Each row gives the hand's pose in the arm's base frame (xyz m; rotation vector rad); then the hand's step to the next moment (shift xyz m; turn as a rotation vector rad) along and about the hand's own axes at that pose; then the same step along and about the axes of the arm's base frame.
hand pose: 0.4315 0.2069 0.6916 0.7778 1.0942 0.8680
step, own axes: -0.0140 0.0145 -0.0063 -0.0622 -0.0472 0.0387
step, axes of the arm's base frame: -0.0119 -0.0052 0.0166 0.0330 -0.0805 -0.0047
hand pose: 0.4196 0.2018 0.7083 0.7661 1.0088 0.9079
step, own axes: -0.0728 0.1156 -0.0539 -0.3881 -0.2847 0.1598
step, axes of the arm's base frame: -0.0994 -0.0096 0.1077 0.1276 -0.4884 -0.0490
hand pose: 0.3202 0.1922 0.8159 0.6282 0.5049 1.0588
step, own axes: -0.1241 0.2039 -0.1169 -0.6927 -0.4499 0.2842
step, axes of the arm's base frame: -0.2569 -0.0153 0.0664 0.1900 -0.8512 -0.0481
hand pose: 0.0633 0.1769 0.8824 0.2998 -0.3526 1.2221
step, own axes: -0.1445 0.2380 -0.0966 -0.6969 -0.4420 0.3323
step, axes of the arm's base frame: -0.2592 -0.0095 -0.1399 0.1764 -0.8719 -0.0060
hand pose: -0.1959 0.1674 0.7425 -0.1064 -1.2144 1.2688
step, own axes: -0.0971 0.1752 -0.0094 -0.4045 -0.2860 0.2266
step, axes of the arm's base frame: -0.0908 -0.0023 -0.1788 0.0972 -0.5352 0.0302
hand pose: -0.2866 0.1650 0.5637 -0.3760 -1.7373 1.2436
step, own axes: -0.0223 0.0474 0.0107 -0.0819 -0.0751 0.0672
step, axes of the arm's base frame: -0.0094 -0.0007 -0.0526 0.0067 -0.1282 0.0199
